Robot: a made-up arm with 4 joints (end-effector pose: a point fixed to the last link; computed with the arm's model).
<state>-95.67 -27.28 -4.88 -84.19</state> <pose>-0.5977 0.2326 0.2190 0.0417 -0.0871 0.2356 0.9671</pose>
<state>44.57 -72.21 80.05 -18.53</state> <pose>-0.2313 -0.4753 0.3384 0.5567 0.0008 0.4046 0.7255</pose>
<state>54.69 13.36 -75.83 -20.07</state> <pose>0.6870 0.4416 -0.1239 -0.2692 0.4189 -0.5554 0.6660</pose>
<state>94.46 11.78 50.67 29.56</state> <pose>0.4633 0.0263 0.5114 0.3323 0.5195 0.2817 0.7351</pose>
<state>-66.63 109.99 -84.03 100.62</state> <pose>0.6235 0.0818 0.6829 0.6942 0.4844 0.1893 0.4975</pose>
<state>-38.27 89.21 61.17 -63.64</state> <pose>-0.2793 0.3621 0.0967 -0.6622 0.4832 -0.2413 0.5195</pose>
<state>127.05 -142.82 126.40 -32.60</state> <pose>-0.4886 0.1935 0.5073 0.4991 -0.0080 -0.1204 0.8581</pose>
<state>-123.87 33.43 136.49 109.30</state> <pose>-0.6367 -0.4334 0.0075 -0.2185 -0.4370 0.8688 0.0800</pose>
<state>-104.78 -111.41 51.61 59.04</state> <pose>0.1879 -0.2824 -0.1428 -0.5900 0.5528 -0.5151 0.2847</pose>
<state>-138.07 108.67 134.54 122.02</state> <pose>-0.5383 0.3977 -0.1537 -0.3859 -0.6546 0.4887 0.4287</pose>
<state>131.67 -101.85 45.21 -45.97</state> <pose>0.2539 -0.4184 0.3222 0.6902 0.5756 -0.3098 0.3103</pose>
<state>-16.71 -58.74 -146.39 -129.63</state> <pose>0.6901 -0.4143 0.3244 -0.8396 -0.4694 0.1058 0.2521</pose>
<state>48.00 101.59 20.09 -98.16</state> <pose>-0.3041 0.2362 0.0482 -0.7378 0.6348 -0.2236 0.0518</pose>
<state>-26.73 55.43 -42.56 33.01</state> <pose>0.3563 0.6063 0.1522 -0.4503 -0.5572 -0.2971 0.6313</pose>
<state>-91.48 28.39 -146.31 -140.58</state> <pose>-0.4696 -0.1820 0.8843 0.8649 -0.0968 0.3433 0.3531</pose>
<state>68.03 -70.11 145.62 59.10</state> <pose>-0.2964 -0.5364 -0.2764 0.7758 -0.5282 0.1961 0.2839</pose>
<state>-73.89 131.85 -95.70 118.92</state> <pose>0.4792 -0.0315 0.8604 0.6818 0.1965 0.0448 0.7032</pose>
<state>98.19 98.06 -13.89 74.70</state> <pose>-0.4733 0.1978 0.2751 -0.1256 0.0431 0.7432 0.6558</pose>
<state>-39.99 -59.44 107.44 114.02</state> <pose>0.1128 -0.4843 -0.0820 -0.6557 0.5906 -0.3824 0.2739</pose>
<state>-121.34 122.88 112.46 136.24</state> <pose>-0.3318 0.4543 -0.0774 -0.4326 -0.6645 0.4574 0.4026</pose>
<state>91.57 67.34 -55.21 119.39</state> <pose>-0.3434 0.3944 -0.2482 -0.2405 -0.4267 0.5764 0.6541</pose>
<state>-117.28 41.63 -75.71 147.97</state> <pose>-0.2685 0.4074 0.7814 0.4224 0.3954 0.4789 0.6602</pose>
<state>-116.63 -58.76 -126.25 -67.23</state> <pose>-0.4824 -0.4038 0.8280 0.7694 0.2330 0.2478 0.5407</pose>
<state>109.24 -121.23 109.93 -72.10</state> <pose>-0.4090 -0.1053 0.4562 0.6021 0.2900 0.2215 0.7101</pose>
